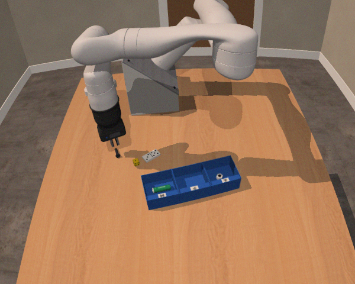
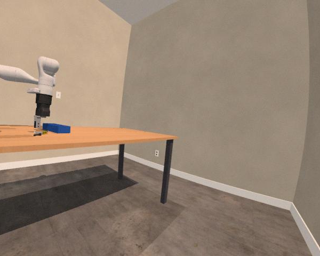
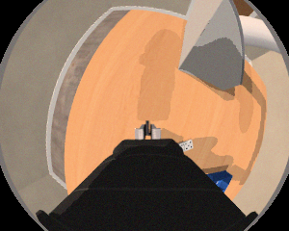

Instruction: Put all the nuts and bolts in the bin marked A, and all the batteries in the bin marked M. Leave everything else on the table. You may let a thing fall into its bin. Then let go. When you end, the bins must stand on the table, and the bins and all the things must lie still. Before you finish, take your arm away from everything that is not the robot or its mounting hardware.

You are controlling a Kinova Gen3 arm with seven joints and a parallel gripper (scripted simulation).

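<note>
The black bolt lies 5 cm below my hand and 1 cm ahead of it. The rest, counted from my hand: yellow die 6 cm to the left, 5 cm below, 5 cm ahead; then green battery 16 cm ahead, 12 cm to the left, 5 cm below; then white domino 10 cm to the left, 5 cm below, 3 cm ahead.
</note>
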